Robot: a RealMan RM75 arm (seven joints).
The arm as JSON. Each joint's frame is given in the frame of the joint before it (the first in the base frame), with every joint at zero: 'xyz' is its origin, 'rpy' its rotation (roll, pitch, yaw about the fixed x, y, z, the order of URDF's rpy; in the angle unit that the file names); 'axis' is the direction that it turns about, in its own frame. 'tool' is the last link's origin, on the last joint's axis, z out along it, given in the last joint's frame.
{
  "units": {
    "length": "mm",
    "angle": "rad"
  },
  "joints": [
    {
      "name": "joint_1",
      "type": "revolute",
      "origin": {
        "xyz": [
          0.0,
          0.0,
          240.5
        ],
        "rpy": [
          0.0,
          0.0,
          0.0
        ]
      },
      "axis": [
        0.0,
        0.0,
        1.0
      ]
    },
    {
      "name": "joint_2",
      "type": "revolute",
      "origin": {
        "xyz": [
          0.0,
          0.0,
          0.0
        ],
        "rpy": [
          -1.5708,
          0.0,
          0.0
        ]
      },
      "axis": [
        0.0,
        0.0,
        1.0
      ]
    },
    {
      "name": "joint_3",
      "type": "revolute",
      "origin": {
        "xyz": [
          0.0,
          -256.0,
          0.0
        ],
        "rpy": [
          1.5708,
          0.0,
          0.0
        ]
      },
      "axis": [
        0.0,
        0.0,
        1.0
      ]
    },
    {
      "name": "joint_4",
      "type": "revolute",
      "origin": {
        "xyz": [
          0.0,
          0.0,
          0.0
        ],
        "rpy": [
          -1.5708,
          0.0,
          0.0
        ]
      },
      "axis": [
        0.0,
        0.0,
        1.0
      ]
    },
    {
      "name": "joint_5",
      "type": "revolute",
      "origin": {
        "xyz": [
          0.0,
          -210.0,
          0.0
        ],
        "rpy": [
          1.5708,
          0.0,
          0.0
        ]
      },
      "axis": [
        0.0,
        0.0,
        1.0
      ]
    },
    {
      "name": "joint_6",
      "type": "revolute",
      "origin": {
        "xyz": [
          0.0,
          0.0,
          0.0
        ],
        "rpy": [
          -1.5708,
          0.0,
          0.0
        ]
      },
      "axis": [
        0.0,
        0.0,
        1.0
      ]
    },
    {
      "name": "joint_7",
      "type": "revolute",
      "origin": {
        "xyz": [
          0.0,
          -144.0,
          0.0
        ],
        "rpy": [
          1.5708,
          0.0,
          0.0
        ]
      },
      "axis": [
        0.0,
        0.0,
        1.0
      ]
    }
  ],
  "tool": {
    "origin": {
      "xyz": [
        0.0,
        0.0,
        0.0
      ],
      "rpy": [
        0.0,
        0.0,
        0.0
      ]
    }
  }
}
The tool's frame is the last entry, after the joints.
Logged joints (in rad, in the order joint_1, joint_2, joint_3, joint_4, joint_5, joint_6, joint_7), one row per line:
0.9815, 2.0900, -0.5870, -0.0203, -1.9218, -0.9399, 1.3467
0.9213, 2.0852, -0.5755, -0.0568, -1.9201, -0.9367, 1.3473
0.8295, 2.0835, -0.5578, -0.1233, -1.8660, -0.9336, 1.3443
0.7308, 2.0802, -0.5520, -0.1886, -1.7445, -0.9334, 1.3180
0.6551, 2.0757, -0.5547, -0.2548, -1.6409, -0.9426, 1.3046
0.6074, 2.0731, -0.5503, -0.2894, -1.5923, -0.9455, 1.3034
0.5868, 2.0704, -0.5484, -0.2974, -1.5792, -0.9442, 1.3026
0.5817, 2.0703, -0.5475, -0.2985, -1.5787, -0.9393, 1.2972
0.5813, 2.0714, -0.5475, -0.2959, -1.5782, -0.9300, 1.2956
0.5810, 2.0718, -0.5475, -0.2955, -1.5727, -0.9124, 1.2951
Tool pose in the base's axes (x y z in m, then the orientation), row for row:
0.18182, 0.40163, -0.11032, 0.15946, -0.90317, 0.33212, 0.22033
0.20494, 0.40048, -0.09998, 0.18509, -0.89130, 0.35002, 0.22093
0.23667, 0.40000, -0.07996, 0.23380, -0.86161, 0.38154, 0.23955
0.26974, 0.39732, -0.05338, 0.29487, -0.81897, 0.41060, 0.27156
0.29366, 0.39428, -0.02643, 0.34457, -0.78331, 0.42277, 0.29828
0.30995, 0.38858, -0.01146, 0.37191, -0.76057, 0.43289, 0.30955
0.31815, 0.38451, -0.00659, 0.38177, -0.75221, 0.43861, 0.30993
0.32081, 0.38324, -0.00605, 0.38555, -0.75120, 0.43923, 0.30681
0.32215, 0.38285, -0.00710, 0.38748, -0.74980, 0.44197, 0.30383
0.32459, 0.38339, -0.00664, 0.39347, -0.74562, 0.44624, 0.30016
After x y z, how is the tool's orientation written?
As a quaternion, w x y z.
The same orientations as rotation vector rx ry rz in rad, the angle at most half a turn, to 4 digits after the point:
-2.5812, 0.9492, 0.6297
-2.5116, 0.9863, 0.6226
-2.3658, 1.0476, 0.6577
-2.1795, 1.0927, 0.7227
-2.0343, 1.0980, 0.7747
-1.9496, 1.1096, 0.7935
-1.9192, 1.1191, 0.7908
-1.9132, 1.1187, 0.7814
-1.9079, 1.1246, 0.7731
-1.8920, 1.1323, 0.7616

